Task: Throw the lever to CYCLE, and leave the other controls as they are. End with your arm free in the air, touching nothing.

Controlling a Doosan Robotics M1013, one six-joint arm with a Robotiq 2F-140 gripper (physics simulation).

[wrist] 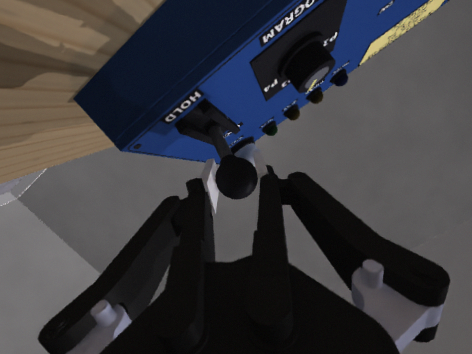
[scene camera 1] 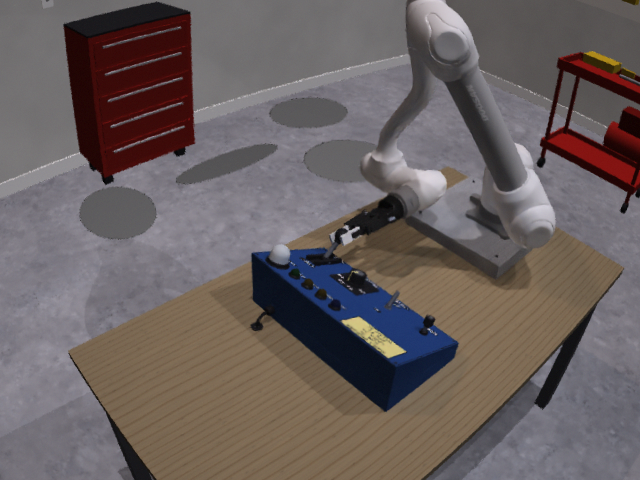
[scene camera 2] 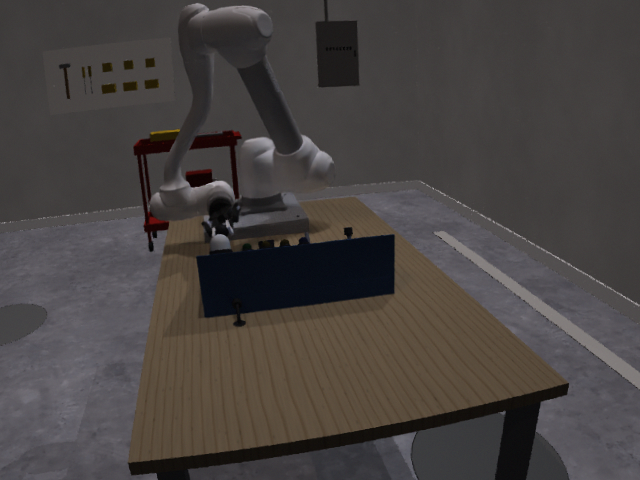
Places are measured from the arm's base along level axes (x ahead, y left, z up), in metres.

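Pixels of known places: gripper, between the fingertips: [wrist: 235, 166] [scene camera 1: 336, 240]; arm's base, origin of its link: [scene camera 1: 499, 218] [scene camera 2: 262, 206].
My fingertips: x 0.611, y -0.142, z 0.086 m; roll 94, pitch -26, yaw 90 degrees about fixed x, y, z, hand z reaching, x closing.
For each thing: its top centre in the pictures, then the offset to it from my fingertips. "*": a spot on its surface instead. Level surfaces: height alone.
- lever, centre of its top: [wrist: 236, 165] [scene camera 1: 332, 241] 0.013 m ahead, 0.001 m right, 0.002 m up
- label, a spot on its surface: [wrist: 182, 107] * 0.018 m back, 0.002 m right, 0.076 m down
- white dome, a spot on its surface: [scene camera 1: 279, 254] [scene camera 2: 225, 239] * 0.198 m ahead, 0.013 m left, 0.051 m up
- PROGRAM rotary knob, centre of its top: [wrist: 319, 85] [scene camera 1: 358, 270] 0.027 m ahead, 0.120 m left, 0.013 m down
- toggle, centre of its top: [scene camera 1: 394, 293] 0.013 m ahead, 0.240 m left, 0.012 m down
- black-topped control, centre of its top: [scene camera 1: 428, 318] [scene camera 2: 348, 227] 0.017 m ahead, 0.360 m left, 0.005 m down
- wooden table, height of its surface: 0.140 m down
- short cable, a spot on its surface: [scene camera 1: 256, 325] * 0.283 m ahead, 0.029 m left, 0.134 m down
The lever [scene camera 1: 331, 250] [wrist: 219, 142] stands in a black slot at the dome end of the blue console [scene camera 1: 320, 333] [scene camera 2: 299, 279] [wrist: 155, 75]. In scene camera 1 it leans up toward the arm. The HOLD label [wrist: 182, 107] reads clearly beside the slot in the wrist view; the small lettering at the slot's other end is too small to read. My gripper [scene camera 1: 343, 236] [scene camera 2: 222, 229] [wrist: 235, 166] is shut on the lever's round black knob, with one pale pad at each side of it. The slot is hidden behind the console in scene camera 2.
The console also carries a white dome [scene camera 1: 279, 254] [scene camera 2: 220, 243], a PROGRAM rotary knob [scene camera 1: 356, 276] [wrist: 307, 65], small coloured buttons, a toggle [scene camera 1: 393, 299] and a black-topped control [scene camera 1: 428, 321] [scene camera 2: 348, 231]. It stands on the wooden table [scene camera 1: 206, 387] [scene camera 2: 330, 377]. A short cable [scene camera 1: 256, 325] lies behind it.
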